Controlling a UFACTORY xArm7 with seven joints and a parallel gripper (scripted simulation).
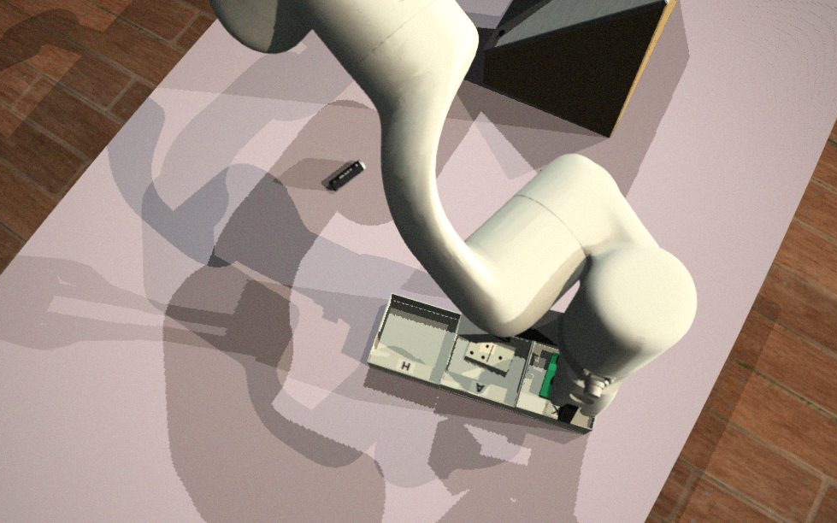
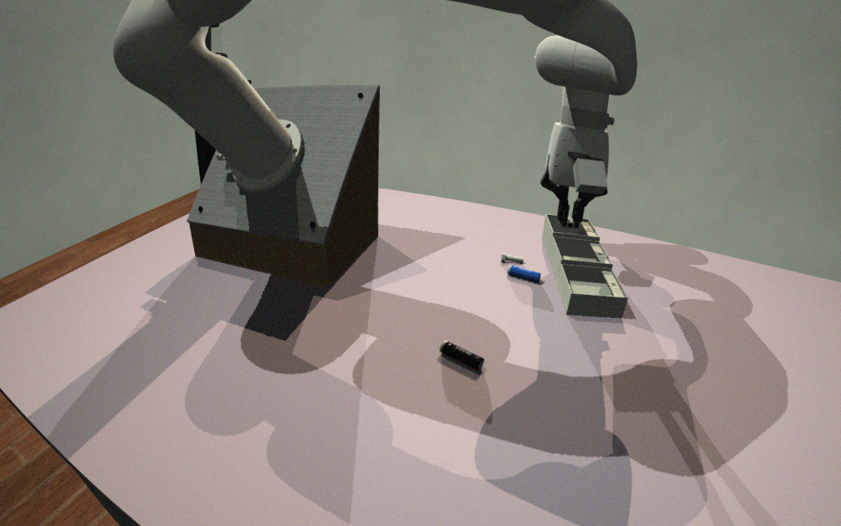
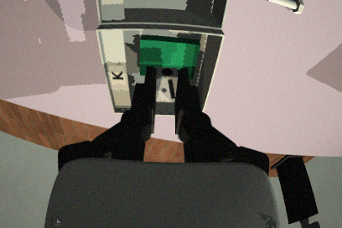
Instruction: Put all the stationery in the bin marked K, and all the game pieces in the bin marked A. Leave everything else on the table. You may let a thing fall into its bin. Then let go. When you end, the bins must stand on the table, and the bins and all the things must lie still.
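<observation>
My hand is 5 cm above the green block. Also, from my hand: three-part bin row: 2 cm ahead, 8 cm to the right, 4 cm below; then domino: 1 cm ahead, 9 cm to the right, 5 cm below; then white pencil sharpener: 1 cm below.
</observation>
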